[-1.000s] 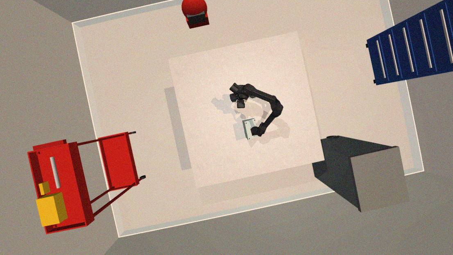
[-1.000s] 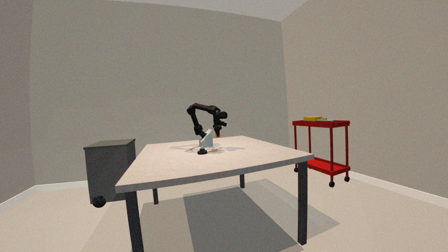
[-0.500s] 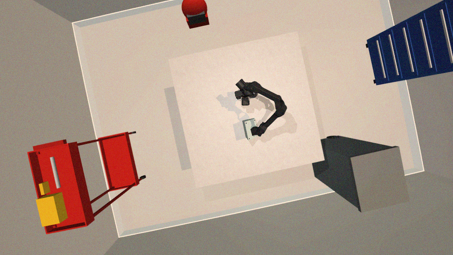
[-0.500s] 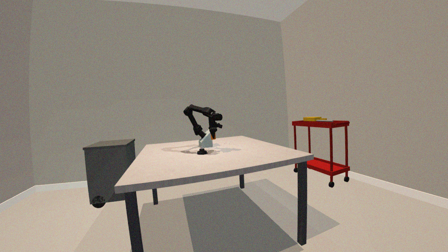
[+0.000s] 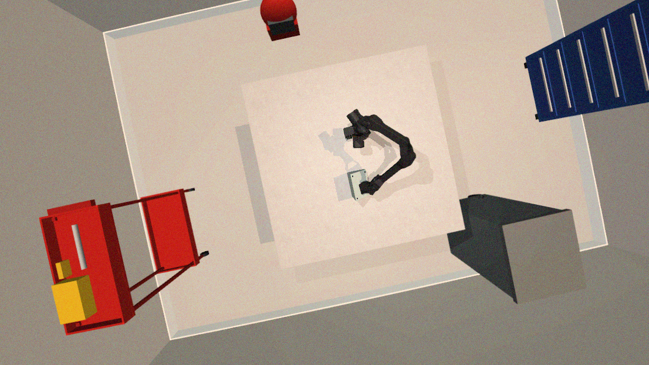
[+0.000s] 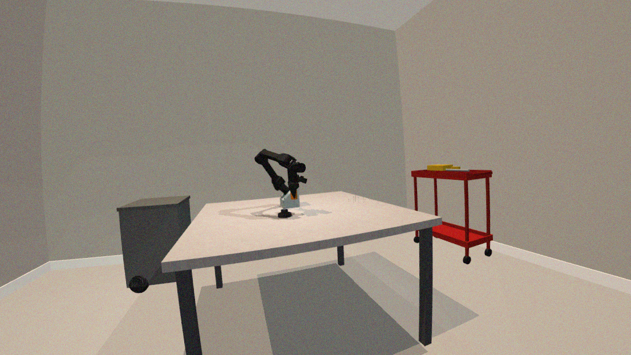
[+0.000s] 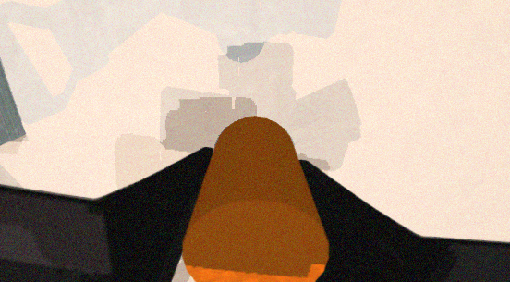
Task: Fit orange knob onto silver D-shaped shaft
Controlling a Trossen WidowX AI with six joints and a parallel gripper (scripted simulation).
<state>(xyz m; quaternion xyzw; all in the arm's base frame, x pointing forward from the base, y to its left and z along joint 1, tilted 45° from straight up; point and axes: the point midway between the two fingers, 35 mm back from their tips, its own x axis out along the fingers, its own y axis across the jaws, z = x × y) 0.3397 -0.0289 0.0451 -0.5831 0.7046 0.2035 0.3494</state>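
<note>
My gripper tip is now 10 mm past the dark round pedestal, 70 mm to the left of it and 80 mm above it. Also, from my gripper tip: orange knob (30 mm above).
</note>
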